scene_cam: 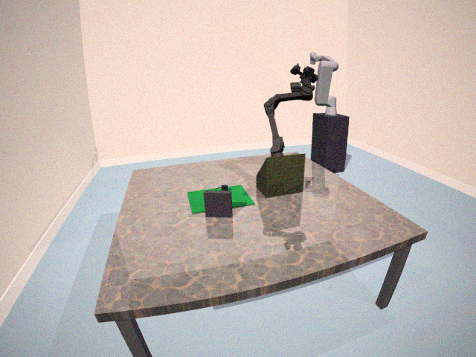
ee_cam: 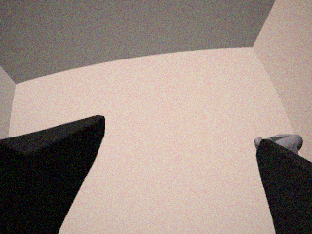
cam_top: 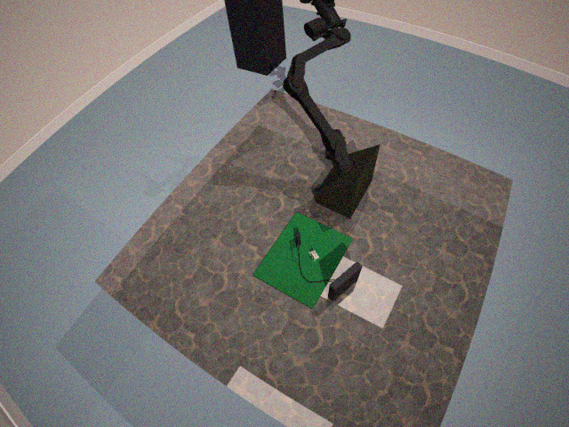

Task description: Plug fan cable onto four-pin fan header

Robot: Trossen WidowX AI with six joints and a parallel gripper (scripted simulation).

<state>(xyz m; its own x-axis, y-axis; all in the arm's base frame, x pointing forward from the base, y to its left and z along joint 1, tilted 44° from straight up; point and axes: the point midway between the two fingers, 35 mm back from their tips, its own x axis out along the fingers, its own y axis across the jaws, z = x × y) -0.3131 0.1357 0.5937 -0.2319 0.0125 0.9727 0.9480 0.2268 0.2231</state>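
Right now the black plug is 660 mm below my gripper tip, 620 mm ahead of it and 290 mm to the left of it. From my gripper tip the other things lie so: fan: 700 mm ahead, 620 mm below, 500 mm to the left; then white four-pin header: 680 mm below, 640 mm ahead, 370 mm to the left; then green board: 700 mm below, 660 mm ahead, 340 mm to the left.
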